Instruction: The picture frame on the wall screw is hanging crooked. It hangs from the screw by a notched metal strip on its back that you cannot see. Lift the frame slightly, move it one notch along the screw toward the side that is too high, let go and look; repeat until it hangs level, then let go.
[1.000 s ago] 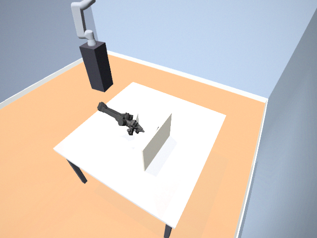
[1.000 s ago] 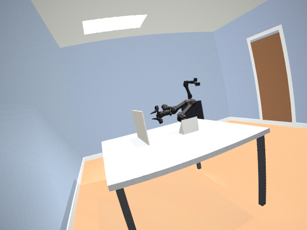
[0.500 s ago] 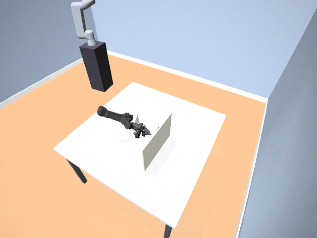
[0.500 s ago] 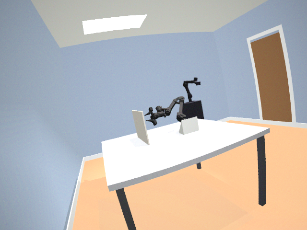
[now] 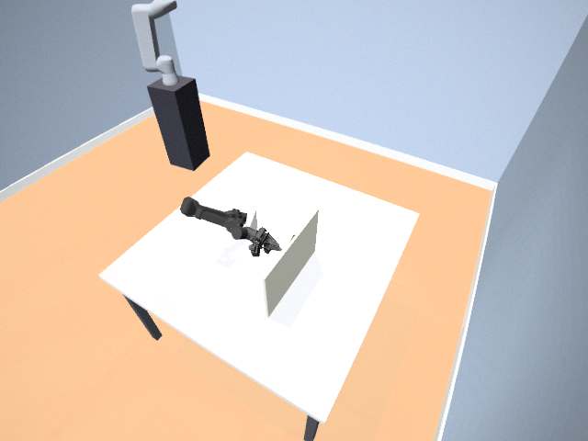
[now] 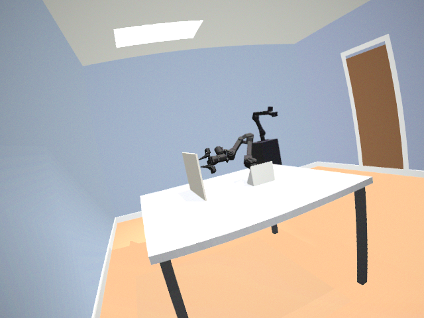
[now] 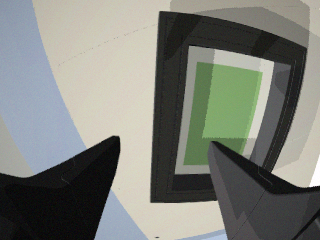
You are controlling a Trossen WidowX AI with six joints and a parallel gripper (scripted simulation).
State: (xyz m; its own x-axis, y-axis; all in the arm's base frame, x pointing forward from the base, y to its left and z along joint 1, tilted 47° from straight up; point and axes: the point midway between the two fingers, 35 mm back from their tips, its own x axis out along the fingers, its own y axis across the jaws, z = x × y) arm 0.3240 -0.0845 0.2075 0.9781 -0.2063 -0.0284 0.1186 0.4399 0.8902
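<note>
Now: gripper tip 5 cm short of the picture frame, 5 cm above it and 2 cm to the right of it. Round my gripper tip: cream wall panel: 7 cm below, 6 cm ahead.
</note>
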